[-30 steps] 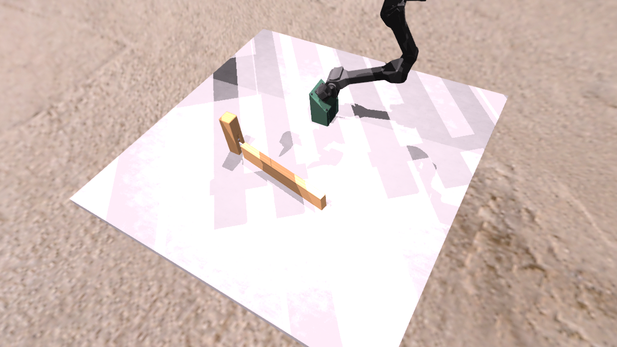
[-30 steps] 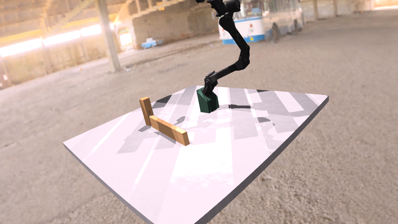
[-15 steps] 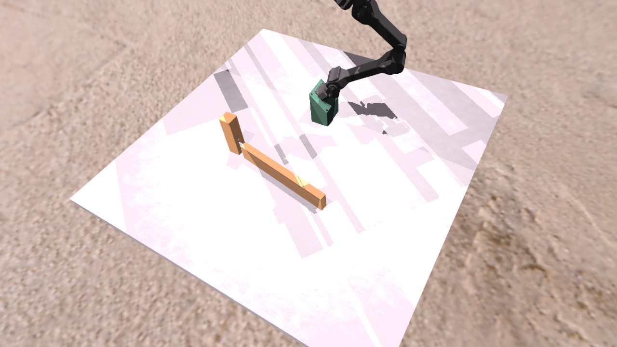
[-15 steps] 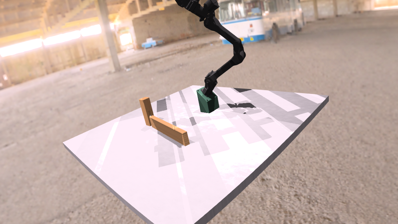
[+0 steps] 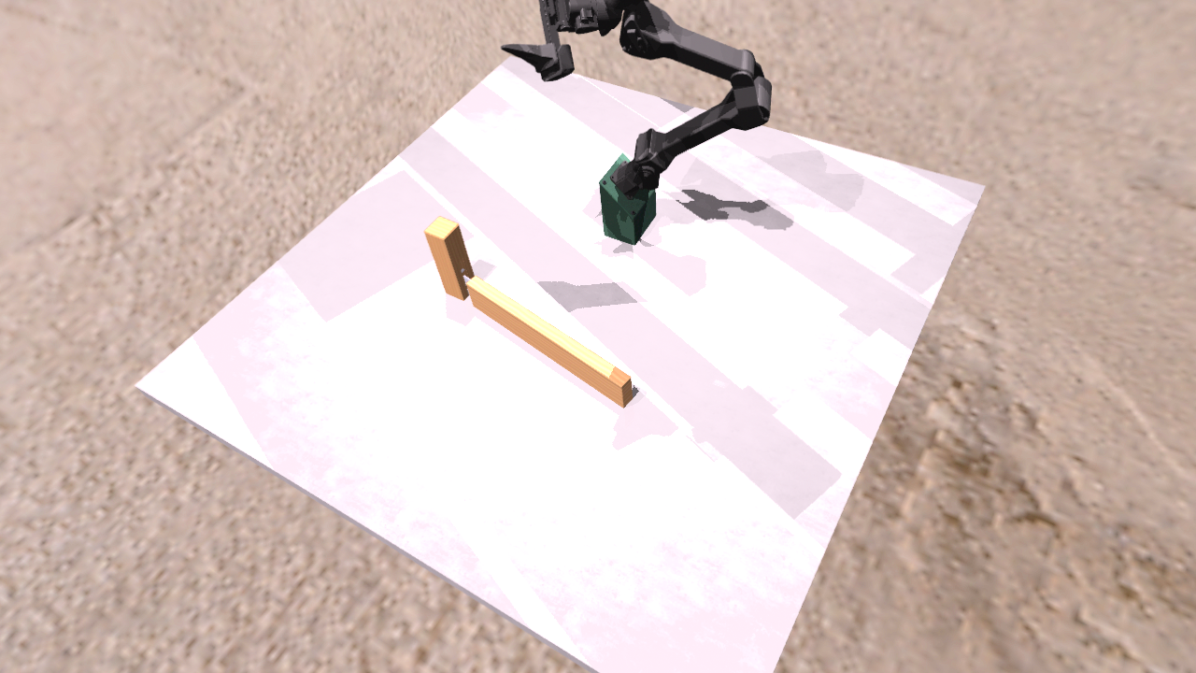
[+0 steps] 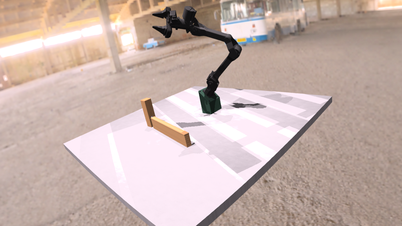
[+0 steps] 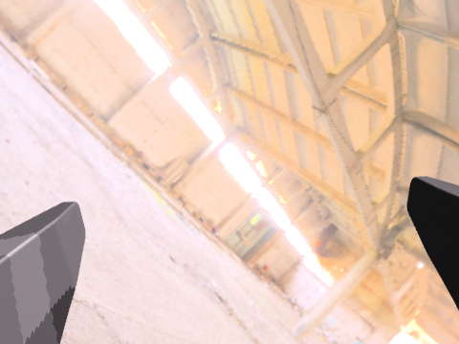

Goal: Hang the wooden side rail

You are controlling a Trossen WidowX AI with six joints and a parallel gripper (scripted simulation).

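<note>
Right now my gripper tip is 550 mm above the wooden headboard post, 200 mm to the left of it and 40 mm short of it.
</note>
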